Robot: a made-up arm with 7 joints. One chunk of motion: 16 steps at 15 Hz.
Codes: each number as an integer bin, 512 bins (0 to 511) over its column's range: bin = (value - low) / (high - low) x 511, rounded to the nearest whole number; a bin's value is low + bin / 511 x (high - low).
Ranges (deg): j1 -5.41..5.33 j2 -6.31..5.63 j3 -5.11..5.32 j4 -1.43..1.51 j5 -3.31..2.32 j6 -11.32..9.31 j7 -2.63..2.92
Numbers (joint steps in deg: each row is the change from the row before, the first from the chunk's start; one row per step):
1: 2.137 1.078 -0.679 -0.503 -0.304 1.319 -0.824
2: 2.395 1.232 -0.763 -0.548 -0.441 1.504 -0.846
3: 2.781 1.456 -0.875 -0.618 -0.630 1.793 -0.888
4: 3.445 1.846 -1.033 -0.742 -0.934 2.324 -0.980
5: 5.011 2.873 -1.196 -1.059 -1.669 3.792 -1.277
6: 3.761 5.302 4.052 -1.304 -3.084 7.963 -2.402
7: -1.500 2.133 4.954 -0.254 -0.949 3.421 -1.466
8: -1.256 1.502 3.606 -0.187 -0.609 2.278 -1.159
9: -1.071 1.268 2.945 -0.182 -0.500 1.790 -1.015
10: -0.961 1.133 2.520 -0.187 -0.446 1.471 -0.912
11: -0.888 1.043 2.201 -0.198 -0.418 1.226 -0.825
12: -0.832 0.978 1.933 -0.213 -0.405 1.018 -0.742
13: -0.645 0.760 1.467 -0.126 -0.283 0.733 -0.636
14: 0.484 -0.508 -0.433 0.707 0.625 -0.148 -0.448
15: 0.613 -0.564 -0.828 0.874 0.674 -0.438 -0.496
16: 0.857 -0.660 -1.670 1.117 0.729 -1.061 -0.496
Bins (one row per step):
1: 359 316 217 161 273 313 166
2: 371 323 213 153 260 318 164
3: 390 332 207 141 243 325 160
4: 421 349 200 120 216 338 152
5: 496 393 192 64 149 374 125
6: 436 497 449 22 21 478 21
7: 186 361 493 204 214 365 107
8: 198 334 427 216 245 337 135
9: 206 324 395 217 255 325 149
10: 212 319 374 216 260 317 158
11: 215 315 358 214 262 311 166
12: 218 312 345 212 264 306 174
13: 227 303 322 227 275 299 184
14: 280 248 229 371 357 277 201
15: 287 246 210 400 362 270 196
16: 298 242 169 443 367 254 196

